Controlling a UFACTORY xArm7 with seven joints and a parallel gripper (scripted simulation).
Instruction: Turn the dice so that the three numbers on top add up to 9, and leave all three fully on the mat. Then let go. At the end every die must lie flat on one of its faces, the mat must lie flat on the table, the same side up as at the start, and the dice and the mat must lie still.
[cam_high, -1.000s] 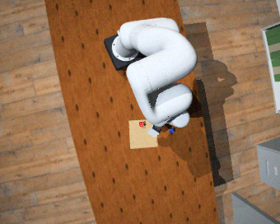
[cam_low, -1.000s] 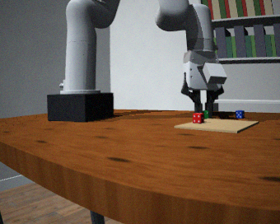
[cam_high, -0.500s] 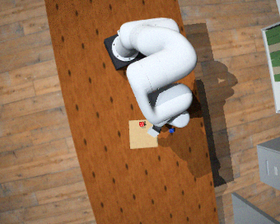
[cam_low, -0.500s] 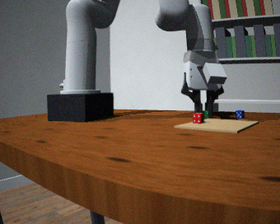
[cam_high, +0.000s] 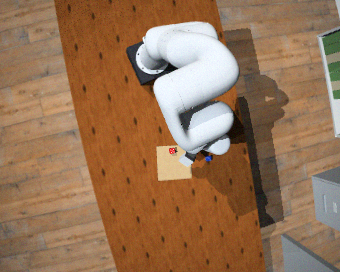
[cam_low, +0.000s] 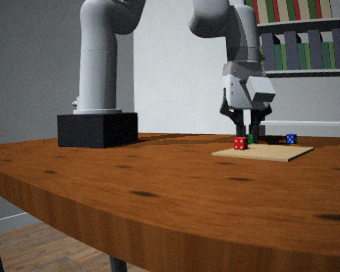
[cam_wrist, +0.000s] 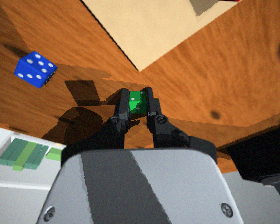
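My gripper is now 70 mm short of the tan mat, 120 mm to the left of it and 20 mm above it. From my hand the other things lie so: red die: 20 mm ahead, 110 mm to the right, 10 mm below; then blue die: 100 mm ahead, 20 mm to the left, 10 mm below; then green die: 10 mm below.
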